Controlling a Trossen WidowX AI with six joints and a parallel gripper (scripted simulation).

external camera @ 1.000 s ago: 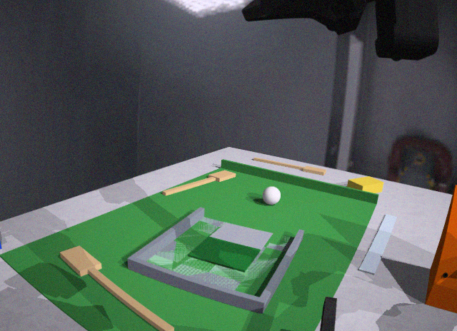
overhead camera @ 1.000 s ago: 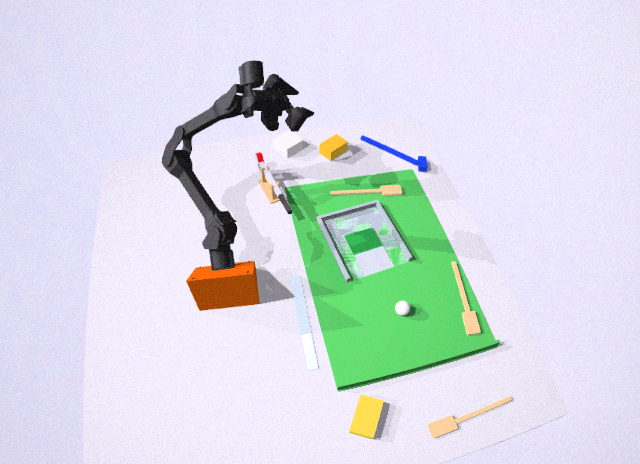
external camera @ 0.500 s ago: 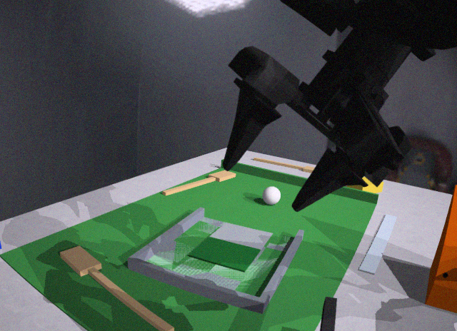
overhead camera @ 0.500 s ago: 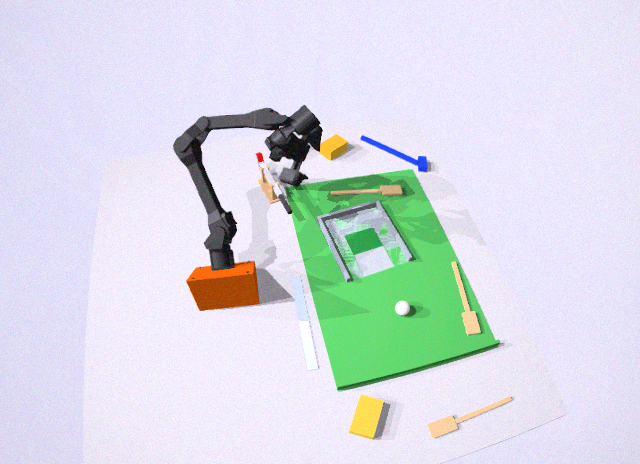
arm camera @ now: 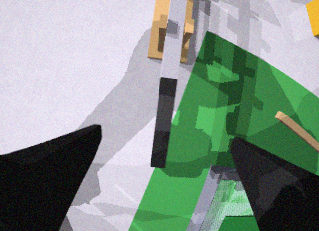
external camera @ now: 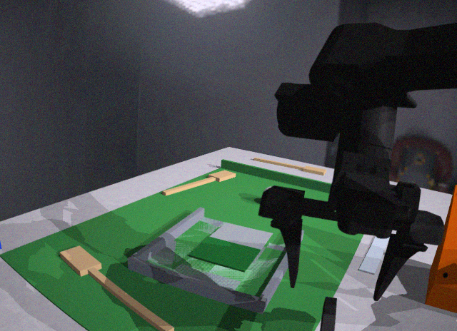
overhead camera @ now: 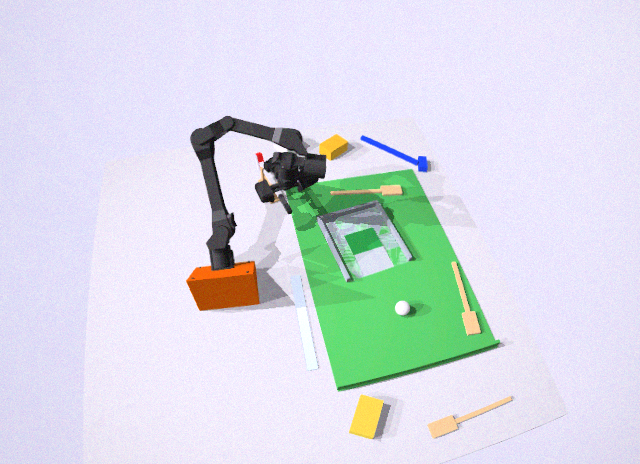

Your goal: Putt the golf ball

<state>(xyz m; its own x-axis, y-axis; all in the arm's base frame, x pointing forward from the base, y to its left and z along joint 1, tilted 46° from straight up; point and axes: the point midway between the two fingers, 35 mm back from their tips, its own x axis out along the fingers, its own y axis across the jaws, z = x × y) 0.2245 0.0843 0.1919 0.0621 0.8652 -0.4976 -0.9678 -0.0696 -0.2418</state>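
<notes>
Right now my gripper tip is 38 cm to the left of the pale strip, 10 cm above it and 4 cm past it. Round my gripper tip: tan block (13 cm to the left, 7 cm below, 3 cm behind); then blue putter (47 cm ahead, 20 cm to the left, 8 cm below); then white golf ball (43 cm to the right, 24 cm ahead, 7 cm below).
</notes>
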